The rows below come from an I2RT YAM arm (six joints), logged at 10 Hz.
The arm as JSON. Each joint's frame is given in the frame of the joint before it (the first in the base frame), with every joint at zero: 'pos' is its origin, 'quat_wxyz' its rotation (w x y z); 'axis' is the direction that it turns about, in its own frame. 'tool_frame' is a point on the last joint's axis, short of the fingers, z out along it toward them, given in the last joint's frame.
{
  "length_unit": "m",
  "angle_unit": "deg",
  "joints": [
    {
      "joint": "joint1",
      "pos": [
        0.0,
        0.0,
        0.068
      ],
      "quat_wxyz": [
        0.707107,
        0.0,
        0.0,
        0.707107
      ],
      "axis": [
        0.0,
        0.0,
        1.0
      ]
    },
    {
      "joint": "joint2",
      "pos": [
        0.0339,
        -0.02,
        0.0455
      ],
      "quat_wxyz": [
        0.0,
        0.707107,
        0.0,
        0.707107
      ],
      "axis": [
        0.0,
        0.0,
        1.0
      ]
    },
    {
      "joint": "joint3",
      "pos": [
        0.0,
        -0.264,
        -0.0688
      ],
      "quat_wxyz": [
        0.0,
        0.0,
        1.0,
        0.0
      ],
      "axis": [
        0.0,
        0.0,
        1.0
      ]
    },
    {
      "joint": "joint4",
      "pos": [
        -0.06,
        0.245,
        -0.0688
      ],
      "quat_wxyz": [
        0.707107,
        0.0,
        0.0,
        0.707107
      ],
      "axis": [
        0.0,
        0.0,
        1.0
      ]
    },
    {
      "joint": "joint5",
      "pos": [
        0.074,
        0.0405,
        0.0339
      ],
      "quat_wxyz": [
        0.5,
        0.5,
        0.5,
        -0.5
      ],
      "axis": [
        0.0,
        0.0,
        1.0
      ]
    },
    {
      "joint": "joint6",
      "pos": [
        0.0,
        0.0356,
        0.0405
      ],
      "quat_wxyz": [
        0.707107,
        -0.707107,
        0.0,
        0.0
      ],
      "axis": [
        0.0,
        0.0,
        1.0
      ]
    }
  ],
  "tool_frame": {
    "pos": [
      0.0,
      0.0,
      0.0
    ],
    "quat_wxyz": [
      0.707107,
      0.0,
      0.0,
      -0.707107
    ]
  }
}
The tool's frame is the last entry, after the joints.
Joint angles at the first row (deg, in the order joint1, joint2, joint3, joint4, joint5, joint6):
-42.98, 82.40, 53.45, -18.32, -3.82, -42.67
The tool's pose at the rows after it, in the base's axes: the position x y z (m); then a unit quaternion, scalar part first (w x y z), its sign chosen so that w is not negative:
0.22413 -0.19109 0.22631 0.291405 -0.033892 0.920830 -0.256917
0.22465 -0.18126 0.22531 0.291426 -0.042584 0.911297 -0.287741
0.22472 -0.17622 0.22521 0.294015 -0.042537 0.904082 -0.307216
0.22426 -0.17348 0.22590 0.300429 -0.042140 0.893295 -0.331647
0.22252 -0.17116 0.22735 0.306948 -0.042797 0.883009 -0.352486
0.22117 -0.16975 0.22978 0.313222 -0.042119 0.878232 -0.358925
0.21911 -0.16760 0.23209 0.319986 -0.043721 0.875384 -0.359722
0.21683 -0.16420 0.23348 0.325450 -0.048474 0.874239 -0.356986
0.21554 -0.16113 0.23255 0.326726 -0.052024 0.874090 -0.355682
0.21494 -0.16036 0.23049 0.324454 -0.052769 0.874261 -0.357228
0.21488 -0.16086 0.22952 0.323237 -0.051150 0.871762 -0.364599
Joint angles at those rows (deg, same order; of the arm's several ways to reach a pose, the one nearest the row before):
-40.56, 79.95, 49.93, -14.27, -0.91, -44.39
-38.59, 78.11, 47.37, -10.96, 2.52, -45.07
-37.52, 77.04, 45.87, -8.66, 4.65, -45.09
-36.90, 76.05, 44.32, -5.39, 6.58, -45.57
-36.56, 74.90, 42.91, -2.65, 7.93, -46.28
-36.48, 74.07, 42.46, -1.87, 8.09, -46.32
-36.43, 73.05, 42.04, -1.76, 7.63, -46.32
-36.23, 71.92, 41.52, -2.09, 6.97, -46.40
-35.87, 71.26, 40.87, -2.11, 6.89, -46.47
-35.77, 71.19, 40.36, -1.75, 7.20, -46.63
-35.77, 71.27, 39.96, -0.71, 7.91, -46.88

